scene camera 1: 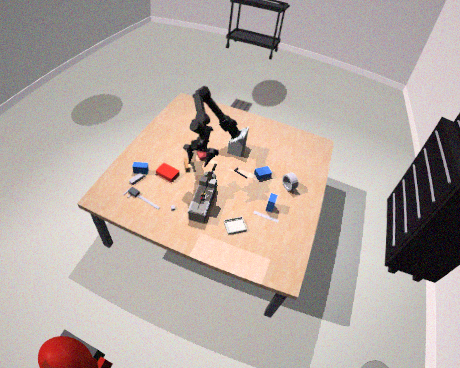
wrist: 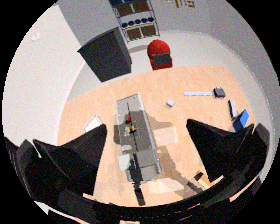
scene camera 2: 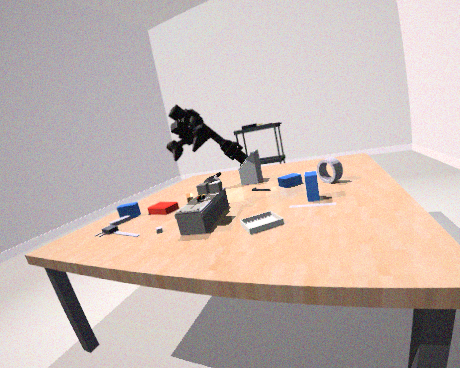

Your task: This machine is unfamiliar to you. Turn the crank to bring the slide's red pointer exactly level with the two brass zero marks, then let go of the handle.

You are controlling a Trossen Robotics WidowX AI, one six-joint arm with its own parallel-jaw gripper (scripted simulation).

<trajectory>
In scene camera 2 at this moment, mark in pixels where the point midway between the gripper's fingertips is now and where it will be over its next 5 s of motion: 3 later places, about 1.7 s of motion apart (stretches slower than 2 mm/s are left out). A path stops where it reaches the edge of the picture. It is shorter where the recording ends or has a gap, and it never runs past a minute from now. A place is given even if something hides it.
The gripper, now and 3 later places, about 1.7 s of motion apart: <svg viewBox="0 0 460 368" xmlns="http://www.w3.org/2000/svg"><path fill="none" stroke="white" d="M184 156L199 166L215 170L215 181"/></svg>
</trajectory>
